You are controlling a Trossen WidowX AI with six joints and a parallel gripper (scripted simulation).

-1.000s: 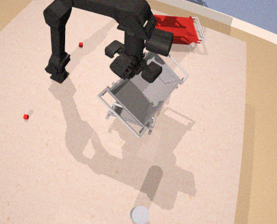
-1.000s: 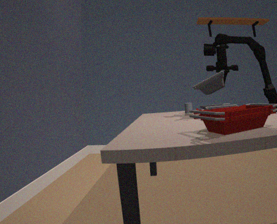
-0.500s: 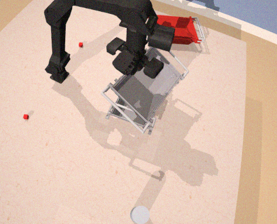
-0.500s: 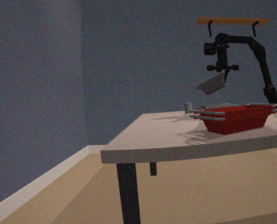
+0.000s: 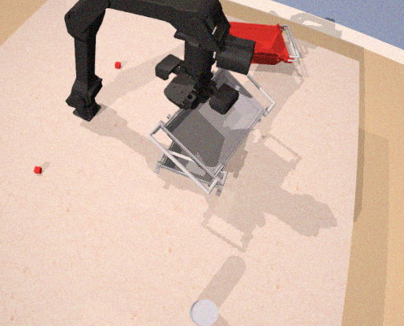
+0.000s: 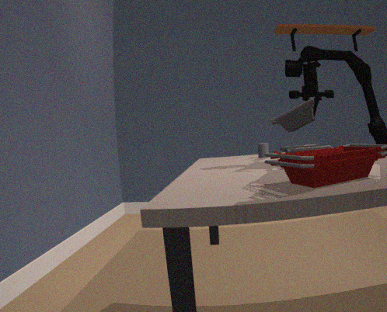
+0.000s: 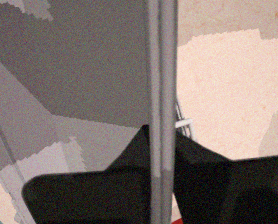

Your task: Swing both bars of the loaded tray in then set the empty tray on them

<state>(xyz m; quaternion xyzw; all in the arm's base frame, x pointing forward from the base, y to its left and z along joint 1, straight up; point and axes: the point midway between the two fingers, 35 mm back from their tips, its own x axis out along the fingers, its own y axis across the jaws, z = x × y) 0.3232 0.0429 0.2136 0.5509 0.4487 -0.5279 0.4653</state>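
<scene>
Now: gripper tip 70 mm short of the grey tray, 10 mm to the left of it and 10 mm below it. The rest, counted from my gripper tip: teal cube: 270 mm behind, 550 mm to the left, 160 mm below.
</scene>
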